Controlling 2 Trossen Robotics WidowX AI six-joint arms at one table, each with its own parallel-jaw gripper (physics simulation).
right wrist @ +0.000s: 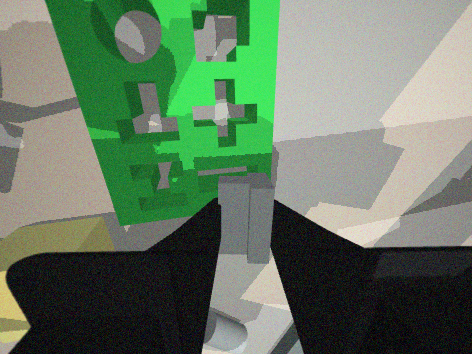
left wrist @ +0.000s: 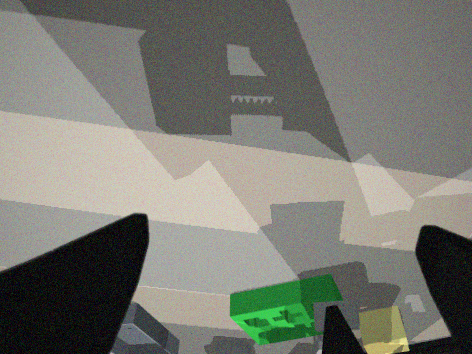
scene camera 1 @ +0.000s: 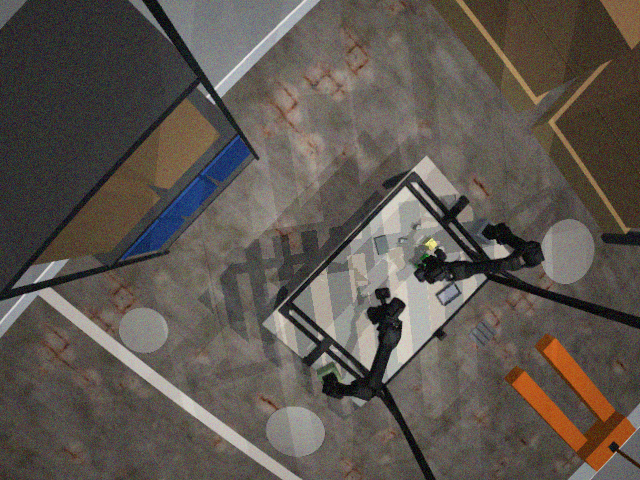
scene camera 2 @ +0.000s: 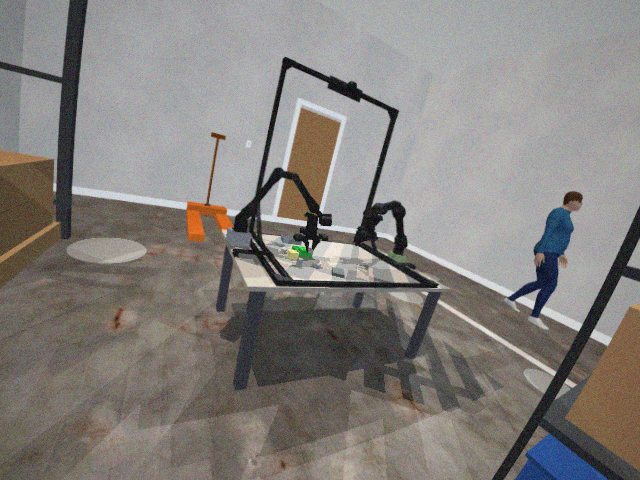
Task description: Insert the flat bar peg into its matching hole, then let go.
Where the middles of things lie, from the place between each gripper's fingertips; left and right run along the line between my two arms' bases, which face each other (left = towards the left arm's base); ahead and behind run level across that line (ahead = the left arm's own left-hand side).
Now: the green block with holes [right wrist: 106,84] 50 mm behind my right hand, 20 mm to the right of it and 20 mm below it. The rest, counted from my right hand: yellow block [right wrist: 84,235] 110 mm to the right, 40 mm ahead, 10 mm below.
Right now my left hand is 28 cm to the left of the green block with holes, 10 cm above it and 8 cm past it. The rest, counted from my left hand: yellow block 37 cm to the right, 10 cm below, 1 cm ahead.
